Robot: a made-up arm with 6 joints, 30 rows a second.
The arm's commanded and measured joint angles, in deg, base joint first. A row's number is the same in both.
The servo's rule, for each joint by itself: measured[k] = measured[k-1] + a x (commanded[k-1-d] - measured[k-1]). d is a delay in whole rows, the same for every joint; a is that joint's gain. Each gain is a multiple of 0.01, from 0.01 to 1. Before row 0 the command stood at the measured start. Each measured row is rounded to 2 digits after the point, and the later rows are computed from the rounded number. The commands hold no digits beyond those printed.
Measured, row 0: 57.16 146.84 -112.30 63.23 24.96 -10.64
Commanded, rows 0 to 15: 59.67 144.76 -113.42 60.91 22.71 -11.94; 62.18 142.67 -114.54 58.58 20.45 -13.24; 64.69 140.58 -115.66 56.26 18.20 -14.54; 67.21 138.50 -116.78 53.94 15.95 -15.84; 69.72 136.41 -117.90 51.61 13.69 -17.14; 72.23 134.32 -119.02 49.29 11.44 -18.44; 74.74 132.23 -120.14 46.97 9.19 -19.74; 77.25 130.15 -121.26 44.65 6.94 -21.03; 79.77 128.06 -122.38 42.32 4.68 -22.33; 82.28 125.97 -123.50 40.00 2.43 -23.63; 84.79 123.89 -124.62 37.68 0.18 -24.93; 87.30 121.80 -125.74 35.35 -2.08 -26.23; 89.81 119.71 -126.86 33.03 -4.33 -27.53; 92.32 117.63 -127.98 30.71 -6.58 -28.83; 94.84 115.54 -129.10 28.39 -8.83 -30.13; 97.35 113.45 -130.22 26.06 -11.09 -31.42
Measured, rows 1 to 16: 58.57 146.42 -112.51 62.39 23.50 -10.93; 60.59 145.67 -112.90 61.02 21.52 -11.44; 62.89 144.65 -113.42 59.31 19.36 -12.12; 65.31 143.42 -114.06 57.38 17.14 -12.94; 67.78 142.02 -114.79 55.30 14.90 -13.86; 70.27 140.48 -115.59 53.14 12.65 -14.87; 72.77 138.83 -116.45 50.92 10.40 -15.94; 75.28 137.09 -117.36 48.66 8.15 -17.06; 77.79 135.28 -118.31 46.38 5.89 -18.22; 80.30 133.42 -119.30 44.08 3.64 -19.41; 82.81 131.51 -120.31 41.78 1.39 -20.62; 85.32 129.57 -121.34 39.47 -0.87 -21.85; 87.83 127.60 -122.39 37.15 -3.12 -23.10; 90.34 125.61 -123.45 34.83 -5.37 -24.36; 92.86 123.60 -124.52 32.51 -7.62 -25.63; 95.37 121.57 -125.60 30.19 -9.88 -26.90
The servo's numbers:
d 0
a 0.56 0.20 0.19 0.36 0.65 0.22

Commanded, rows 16 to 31: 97.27 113.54 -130.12 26.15 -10.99 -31.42; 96.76 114.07 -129.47 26.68 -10.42 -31.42; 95.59 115.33 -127.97 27.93 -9.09 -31.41; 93.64 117.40 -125.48 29.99 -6.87 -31.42; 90.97 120.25 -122.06 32.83 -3.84 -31.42; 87.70 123.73 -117.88 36.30 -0.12 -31.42; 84.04 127.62 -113.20 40.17 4.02 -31.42; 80.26 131.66 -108.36 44.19 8.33 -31.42; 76.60 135.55 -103.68 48.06 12.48 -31.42; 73.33 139.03 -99.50 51.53 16.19 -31.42; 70.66 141.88 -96.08 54.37 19.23 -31.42; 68.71 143.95 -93.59 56.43 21.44 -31.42; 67.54 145.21 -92.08 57.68 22.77 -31.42; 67.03 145.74 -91.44 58.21 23.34 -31.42; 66.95 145.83 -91.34 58.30 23.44 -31.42; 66.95 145.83 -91.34 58.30 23.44 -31.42
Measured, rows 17 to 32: 96.43 119.96 -126.46 28.74 -10.60 -27.89; 96.61 118.78 -127.03 28.00 -10.48 -28.67; 96.04 118.09 -127.21 27.97 -9.58 -29.27; 94.70 117.95 -126.88 28.70 -7.82 -29.74; 92.61 118.41 -125.96 30.19 -5.23 -30.11; 89.86 119.47 -124.42 32.39 -1.91 -30.40; 86.60 121.10 -122.29 35.19 1.94 -30.62; 83.05 123.21 -119.64 38.43 6.09 -30.80; 79.44 125.68 -116.61 41.90 10.24 -30.94; 76.02 128.35 -113.36 45.37 14.11 -31.05; 73.02 131.06 -110.08 48.61 17.44 -31.13; 70.61 133.64 -106.95 51.43 20.04 -31.19; 68.89 135.95 -104.12 53.68 21.81 -31.24; 67.85 137.91 -101.71 55.31 22.80 -31.28; 67.35 139.49 -99.74 56.39 23.22 -31.31; 67.13 140.76 -98.14 57.08 23.36 -31.33
